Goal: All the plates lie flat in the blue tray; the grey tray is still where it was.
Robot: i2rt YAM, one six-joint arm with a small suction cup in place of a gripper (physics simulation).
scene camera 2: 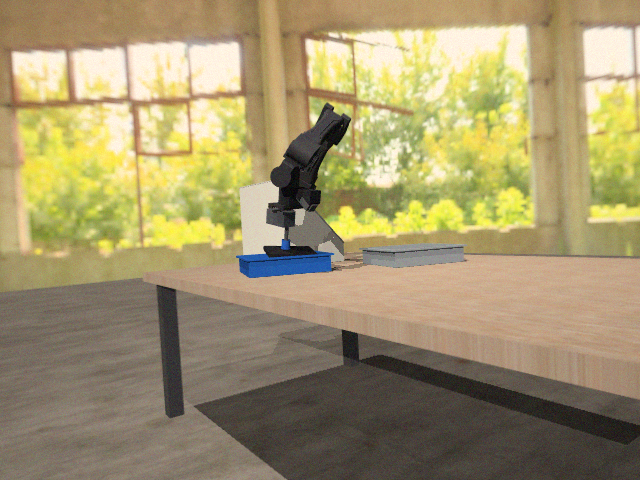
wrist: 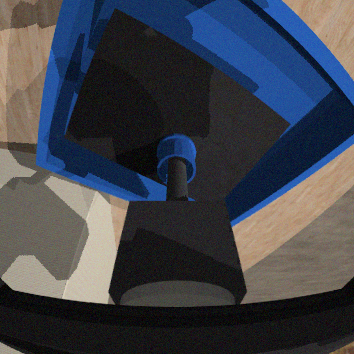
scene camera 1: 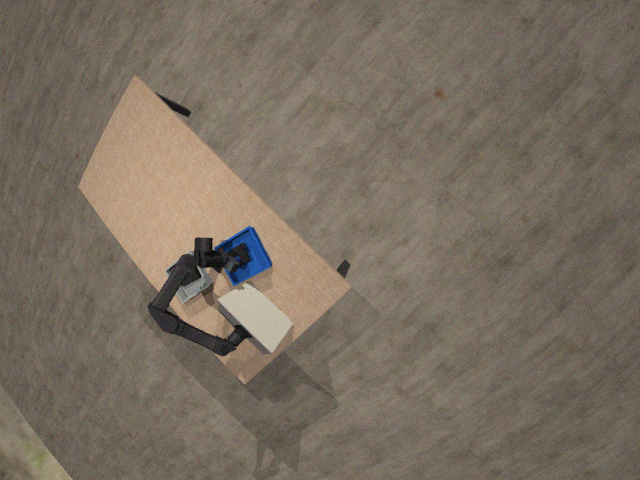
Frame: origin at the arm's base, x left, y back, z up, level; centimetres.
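Seen in the pictures: hand at its tool point: [scene camera 2: 285, 252] [wrist: 176, 144] [scene camera 1: 239, 259]; arm's base at its link origin: [scene camera 1: 243, 330].
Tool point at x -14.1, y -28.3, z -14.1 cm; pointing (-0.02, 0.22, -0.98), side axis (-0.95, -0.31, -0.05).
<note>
Offsets run from my tool point to a thing's top centre. Level surfaces: height alone.
A black square plate {dz +2.1, dx +0.7, dy -1.8 cm} [scene camera 2: 296, 250] [wrist: 232, 119] hangs on my suction cup [scene camera 2: 285, 245] [wrist: 176, 156], which presses on its top face. The plate lies level inside the outline of the blue tray {dz -0.6, dx -1.2, dy -0.5 cm} [scene camera 1: 259, 253] [scene camera 2: 285, 265] [wrist: 309, 47], about at the height of the tray's rim. I cannot tell whether it touches the tray floor. The grey tray {dz -0.6, dx +35.8, dy -14.2 cm} [scene camera 1: 193, 289] [scene camera 2: 413, 255] stands on the table beside the blue tray, partly under my arm in the overhead view. I cannot see into it.
A white box [scene camera 1: 256, 316] [scene camera 2: 253, 216] [wrist: 89, 253] stands behind the trays at the arm's base. The wooden table {dz -5.6 cm} [scene camera 1: 151, 181] [scene camera 2: 413, 295] stretches far past the trays. The table's edge lies close to the blue tray.
</note>
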